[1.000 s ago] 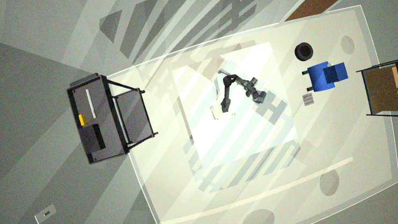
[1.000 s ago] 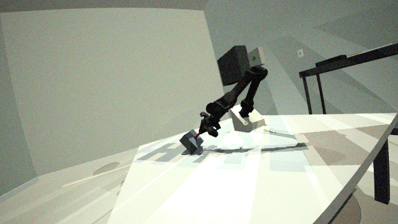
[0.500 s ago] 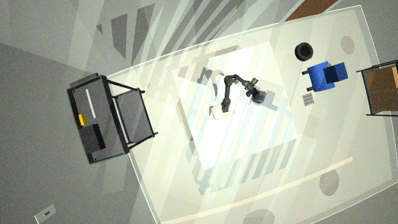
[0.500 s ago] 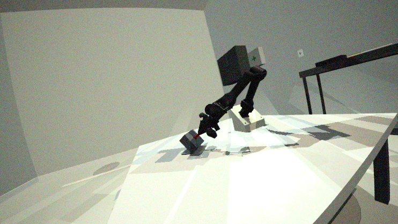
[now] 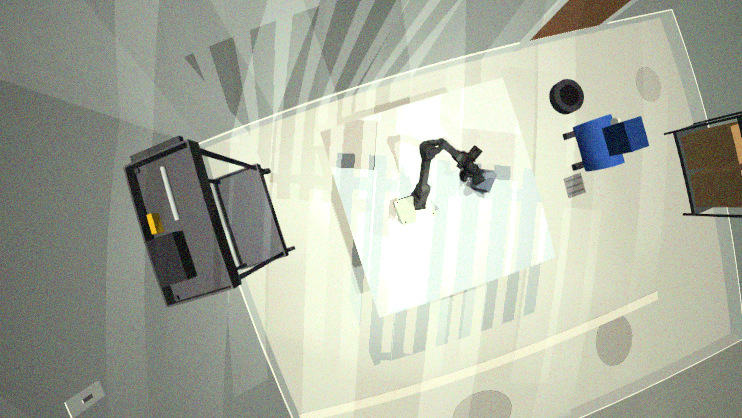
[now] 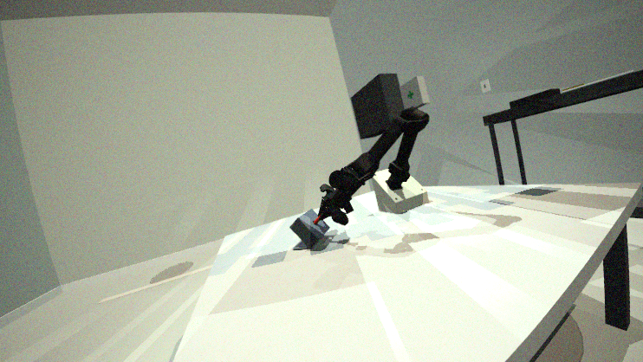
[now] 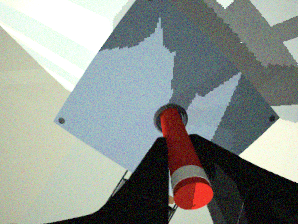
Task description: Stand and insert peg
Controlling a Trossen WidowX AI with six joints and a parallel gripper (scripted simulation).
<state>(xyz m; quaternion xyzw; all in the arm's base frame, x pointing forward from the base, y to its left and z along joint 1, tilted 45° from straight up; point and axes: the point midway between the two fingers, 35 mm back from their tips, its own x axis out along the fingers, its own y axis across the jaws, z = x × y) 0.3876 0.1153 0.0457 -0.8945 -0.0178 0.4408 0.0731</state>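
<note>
Right now my gripper tip is 4 cm short of the sloped panel, 3 cm to the left of it and 3 cm above it. Also, from my gripper tip: red peg 1 cm to the left, 1 cm behind, 1 cm above.
</note>
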